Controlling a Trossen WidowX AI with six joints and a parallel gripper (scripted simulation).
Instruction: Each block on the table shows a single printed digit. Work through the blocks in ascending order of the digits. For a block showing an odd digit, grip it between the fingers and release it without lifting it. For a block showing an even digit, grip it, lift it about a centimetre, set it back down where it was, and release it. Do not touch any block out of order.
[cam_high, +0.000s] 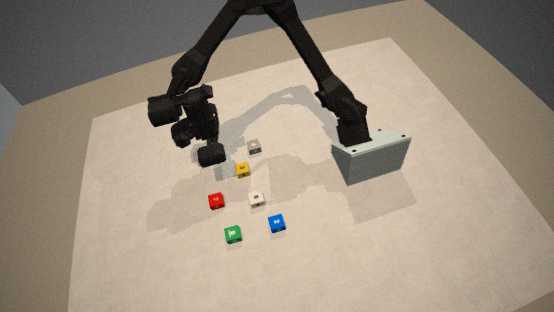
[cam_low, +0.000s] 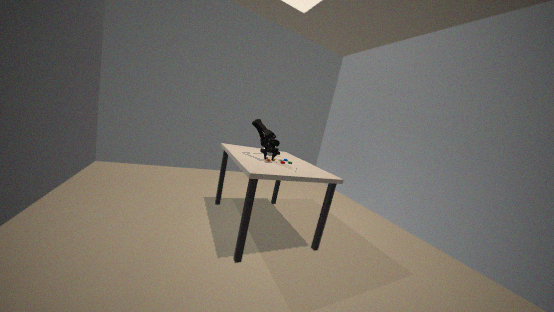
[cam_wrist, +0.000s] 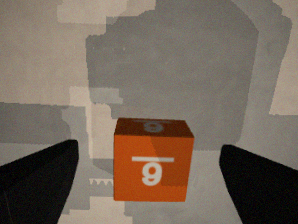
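My gripper tip is right at the orange block. Round my gripper tip: grey block 10 cm behind; yellow block 7 cm to the left, 6 cm behind; red block 15 cm to the left, 1 cm ahead.
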